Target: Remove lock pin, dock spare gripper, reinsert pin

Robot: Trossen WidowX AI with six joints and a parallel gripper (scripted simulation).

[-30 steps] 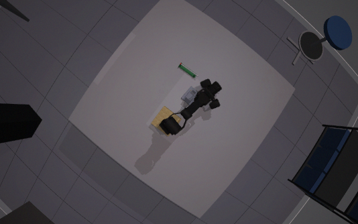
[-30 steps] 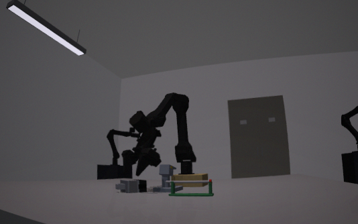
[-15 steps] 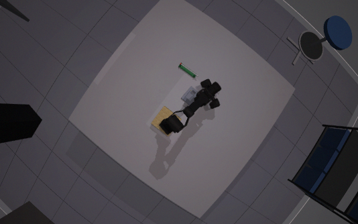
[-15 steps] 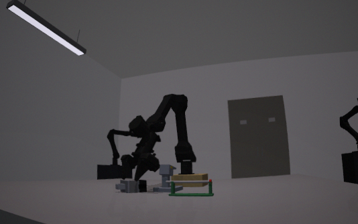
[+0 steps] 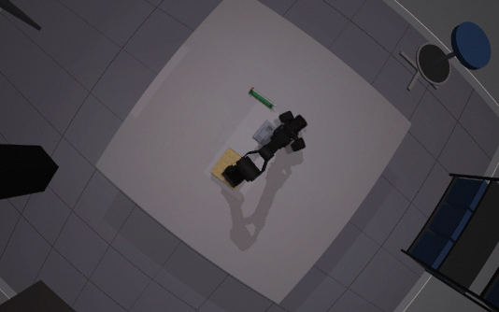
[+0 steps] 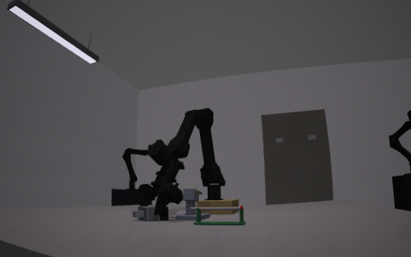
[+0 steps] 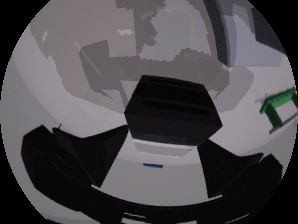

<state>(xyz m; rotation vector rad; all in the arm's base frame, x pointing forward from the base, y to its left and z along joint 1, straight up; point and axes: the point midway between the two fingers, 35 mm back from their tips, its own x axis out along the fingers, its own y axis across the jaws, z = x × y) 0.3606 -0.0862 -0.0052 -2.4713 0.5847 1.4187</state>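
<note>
My gripper tip is now 10 mm past the spare gripper. Also, from my gripper tip: green rack: 240 mm to the left, 10 mm ahead; grey mount: 110 mm to the left, 110 mm behind, 30 mm above.
</note>
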